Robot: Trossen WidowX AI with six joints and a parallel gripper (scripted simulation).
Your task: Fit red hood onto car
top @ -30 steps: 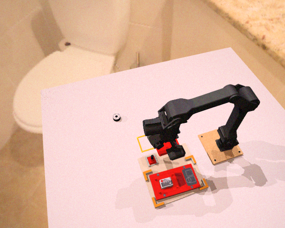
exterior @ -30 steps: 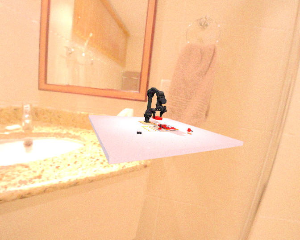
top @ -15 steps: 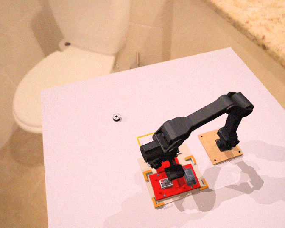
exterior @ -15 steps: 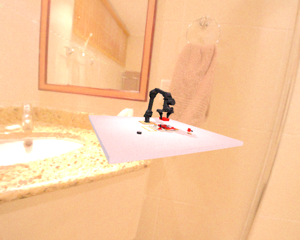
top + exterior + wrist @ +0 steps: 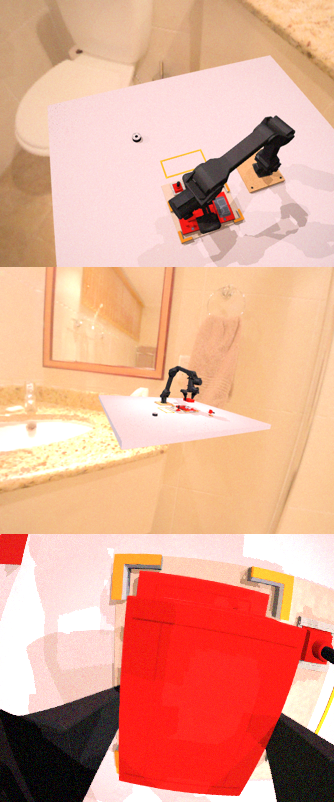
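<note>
My gripper tip is 8 cm above the white engine block and 1 cm to the right of it. Also, from my gripper tip: red hood 1 cm above.
</note>
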